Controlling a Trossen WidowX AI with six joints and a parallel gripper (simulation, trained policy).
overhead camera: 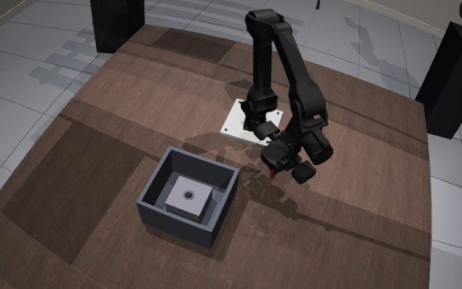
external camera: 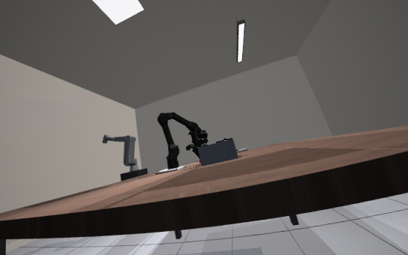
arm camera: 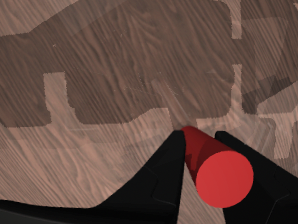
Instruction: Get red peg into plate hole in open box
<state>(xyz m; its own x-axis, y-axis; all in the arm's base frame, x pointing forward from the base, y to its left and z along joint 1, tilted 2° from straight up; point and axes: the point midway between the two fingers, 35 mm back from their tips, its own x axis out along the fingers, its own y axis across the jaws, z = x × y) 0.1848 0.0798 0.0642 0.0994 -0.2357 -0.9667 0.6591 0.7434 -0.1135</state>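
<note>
The plate is 14 cm ahead of my gripper tip, 19 cm to the right of it and 1 cm above it. Also, from my gripper tip: grey box (14 cm ahead, 19 cm to the right, 1 cm below); then red peg (1 cm above).
</note>
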